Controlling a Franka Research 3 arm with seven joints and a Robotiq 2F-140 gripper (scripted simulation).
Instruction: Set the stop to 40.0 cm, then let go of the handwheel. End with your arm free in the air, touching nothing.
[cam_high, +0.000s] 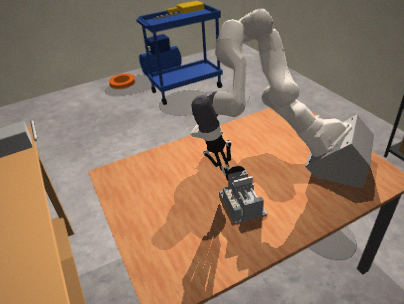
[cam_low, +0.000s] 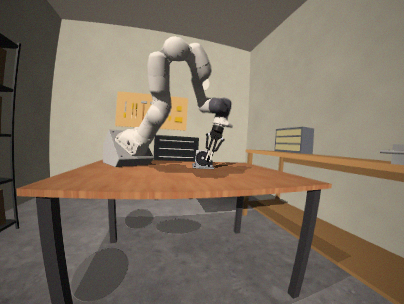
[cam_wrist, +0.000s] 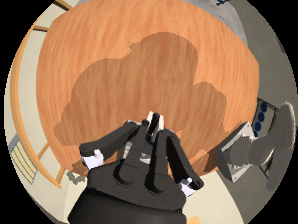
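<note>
The handwheel is 20 mm to the left of my hand, 20 mm below it and 10 mm behind it.
</note>
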